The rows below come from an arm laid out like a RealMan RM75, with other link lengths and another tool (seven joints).
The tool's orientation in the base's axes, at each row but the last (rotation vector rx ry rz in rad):
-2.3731, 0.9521, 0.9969
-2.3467, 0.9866, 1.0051
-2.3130, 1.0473, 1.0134
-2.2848, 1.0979, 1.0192
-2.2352, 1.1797, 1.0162
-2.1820, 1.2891, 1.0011
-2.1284, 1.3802, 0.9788
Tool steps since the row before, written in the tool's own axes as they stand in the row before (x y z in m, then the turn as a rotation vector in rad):
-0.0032, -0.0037, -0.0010, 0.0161, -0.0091, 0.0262
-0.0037, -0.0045, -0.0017, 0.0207, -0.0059, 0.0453
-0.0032, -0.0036, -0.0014, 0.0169, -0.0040, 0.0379
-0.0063, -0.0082, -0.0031, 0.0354, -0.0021, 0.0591
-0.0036, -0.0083, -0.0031, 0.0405, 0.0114, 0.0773
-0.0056, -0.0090, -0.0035, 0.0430, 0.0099, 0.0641
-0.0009, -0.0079, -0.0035, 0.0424, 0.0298, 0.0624
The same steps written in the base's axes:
0.0015, 0.0034, 0.0034, 0.0025, 0.0144, -0.0286
0.0023, 0.0037, 0.0043, -0.0064, 0.0215, -0.0449
0.0019, 0.0030, 0.0036, -0.0063, 0.0176, -0.0373
0.0052, 0.0062, 0.0072, -0.0092, 0.0204, -0.0652
0.0068, 0.0045, 0.0049, -0.0260, 0.0219, -0.0812
0.0074, 0.0053, 0.0064, -0.0190, 0.0125, -0.0744
0.0081, 0.0015, 0.0028, -0.0367, 0.0034, -0.0723

